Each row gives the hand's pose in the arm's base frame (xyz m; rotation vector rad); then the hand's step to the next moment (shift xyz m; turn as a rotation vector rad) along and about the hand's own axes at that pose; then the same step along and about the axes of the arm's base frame.
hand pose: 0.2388 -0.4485 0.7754 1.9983 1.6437 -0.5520
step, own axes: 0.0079 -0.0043 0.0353 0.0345 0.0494 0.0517
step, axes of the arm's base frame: -0.0027 -0.0144 -0.0333 0.0551 -0.0118 -0.0559
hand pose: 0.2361 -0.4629 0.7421 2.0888 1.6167 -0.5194
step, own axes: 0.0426 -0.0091 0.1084 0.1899 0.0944 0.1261
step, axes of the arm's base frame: -0.0010 -0.0243 -0.1143 0.1348 0.0617 -0.1972
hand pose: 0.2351 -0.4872 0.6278 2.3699 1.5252 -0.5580
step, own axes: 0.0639 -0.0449 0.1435 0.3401 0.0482 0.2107
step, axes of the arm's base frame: -0.0421 0.0096 -0.1576 0.1340 0.1664 -0.3417
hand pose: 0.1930 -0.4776 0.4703 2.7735 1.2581 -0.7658
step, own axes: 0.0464 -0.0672 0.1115 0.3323 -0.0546 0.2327
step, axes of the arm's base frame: -0.0696 0.0565 -0.1052 0.0473 0.2264 -0.3377
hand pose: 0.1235 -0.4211 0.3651 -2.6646 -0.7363 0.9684
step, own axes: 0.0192 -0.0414 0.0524 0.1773 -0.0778 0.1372
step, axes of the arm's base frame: -0.0371 0.0468 -0.0356 -0.0018 0.1626 -0.1728
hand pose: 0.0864 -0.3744 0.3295 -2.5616 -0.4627 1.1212
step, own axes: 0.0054 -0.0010 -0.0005 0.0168 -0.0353 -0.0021
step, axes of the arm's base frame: 0.0037 0.0030 -0.0028 0.0064 0.0384 0.0046
